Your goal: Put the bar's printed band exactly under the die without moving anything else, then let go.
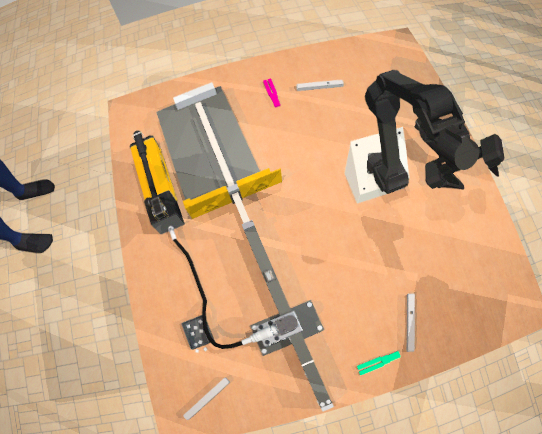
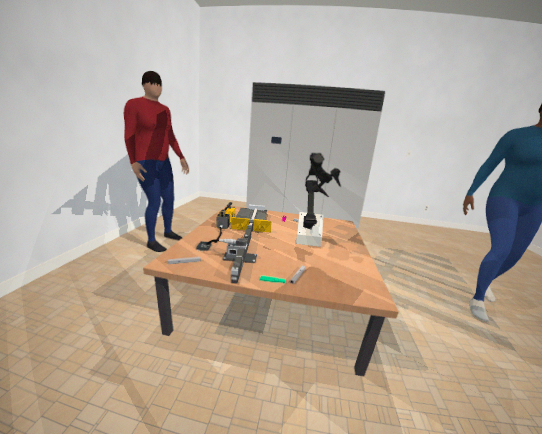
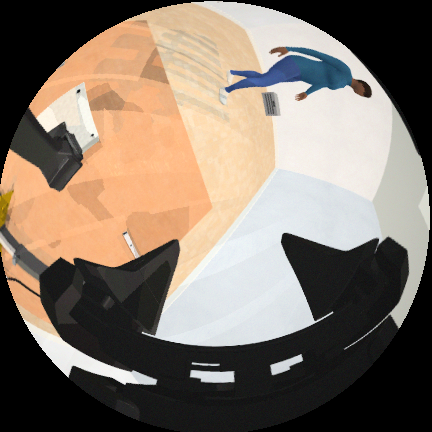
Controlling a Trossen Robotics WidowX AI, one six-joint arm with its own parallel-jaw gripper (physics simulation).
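Places are measured from the arm's base along level axes (x right, y back, z down), in centimetres.
Where they show: gripper, between the fingertips: (image 1: 480, 181) (image 2: 334, 191) (image 3: 231, 241); arm's base, origin of its link: (image 1: 377, 162) (image 2: 308, 224).
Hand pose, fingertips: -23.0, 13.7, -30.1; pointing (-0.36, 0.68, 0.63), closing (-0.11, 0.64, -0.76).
Note:
Each offset is from my fingertips to the top centre of the thing, as dx, dy, dz. "*": to the spot under its first point.
A long straight assembly crosses the table, with a cream strip (image 1: 215, 142) at the back and a dark grey length (image 1: 260, 247) (image 2: 235, 272) at the front. A thin white line @[* -29.3, -44.7, +36.4] (image 1: 307, 362) crosses the dark length, in front of the punch head (image 1: 289, 324) (image 2: 233, 251). The head sits over the dark length and hides the die and what lies beneath it. Which piece is the bar, and whether this line is its printed band, I cannot tell. My gripper (image 1: 480, 181) (image 2: 333, 190) (image 3: 231, 241) is open and empty, high at the right, far from the head.
A yellow pump @[* +34.9, -83.9, +31.1] (image 1: 145, 170) joins the head by a black hose @[* -1.1, -72.6, +42.9] (image 1: 199, 285). A yellow guard @[* +27.1, -47.6, +40.2] (image 1: 265, 183) straddles the strip. Loose grey bars @[+64.7, -21.4, +42.0] (image 1: 320, 85) @[-24.2, -12.1, +42.0] (image 1: 411, 322) @[-35.8, -75.5, +42.0] (image 1: 206, 398), a magenta tool @[+64.9, -39.4, +42.8] (image 1: 272, 93) and a green tool @[-33.7, -23.9, +42.8] (image 1: 378, 363) (image 2: 272, 279) lie around.

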